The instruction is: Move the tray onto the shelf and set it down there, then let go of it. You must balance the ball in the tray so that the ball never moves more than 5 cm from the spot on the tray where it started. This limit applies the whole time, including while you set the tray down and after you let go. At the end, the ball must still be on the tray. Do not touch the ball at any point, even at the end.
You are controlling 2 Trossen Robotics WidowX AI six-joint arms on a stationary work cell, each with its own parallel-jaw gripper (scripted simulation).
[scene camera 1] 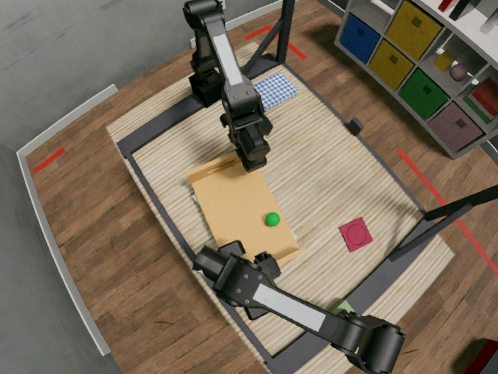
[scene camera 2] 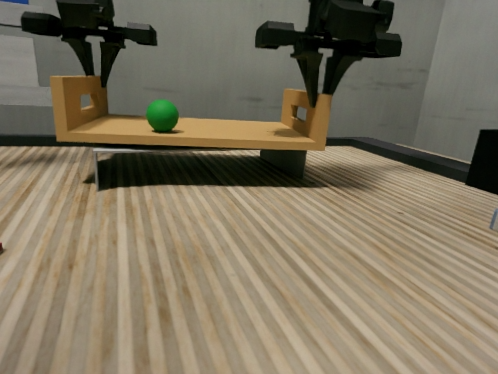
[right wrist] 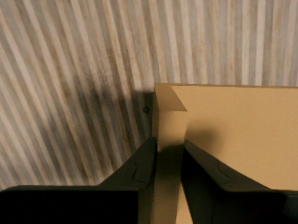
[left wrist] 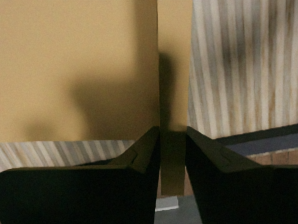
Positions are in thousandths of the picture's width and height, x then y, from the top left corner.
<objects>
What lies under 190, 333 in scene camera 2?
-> A tan tray.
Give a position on a tan tray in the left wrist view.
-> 260, 346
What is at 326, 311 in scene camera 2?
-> A green ball.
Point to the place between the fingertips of my left gripper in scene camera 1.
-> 493, 745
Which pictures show my left gripper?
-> Scene camera 1, scene camera 2 and the left wrist view only.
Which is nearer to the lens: the red square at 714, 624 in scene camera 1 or the tan tray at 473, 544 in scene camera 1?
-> The tan tray.
</objects>
